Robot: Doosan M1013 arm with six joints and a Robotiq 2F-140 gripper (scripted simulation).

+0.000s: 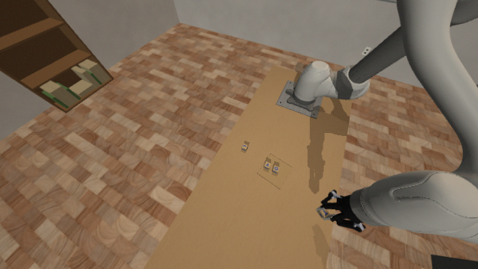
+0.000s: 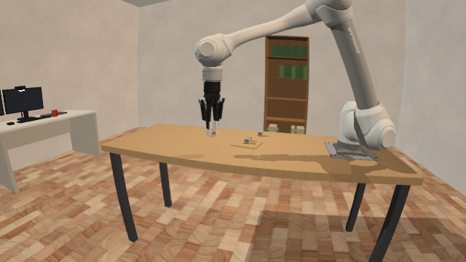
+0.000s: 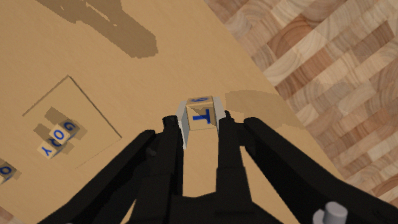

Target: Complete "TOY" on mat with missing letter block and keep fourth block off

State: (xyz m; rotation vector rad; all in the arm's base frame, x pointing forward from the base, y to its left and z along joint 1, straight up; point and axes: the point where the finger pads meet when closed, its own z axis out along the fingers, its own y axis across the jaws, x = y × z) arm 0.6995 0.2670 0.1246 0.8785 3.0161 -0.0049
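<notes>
The T block is 2 cm below my hand. Round my hand: O block 24 cm to the right, 11 cm below, 11 cm behind; thin mat 24 cm to the right, 13 cm below, 11 cm behind; Y block 28 cm to the right, 11 cm below, 11 cm behind.
</notes>
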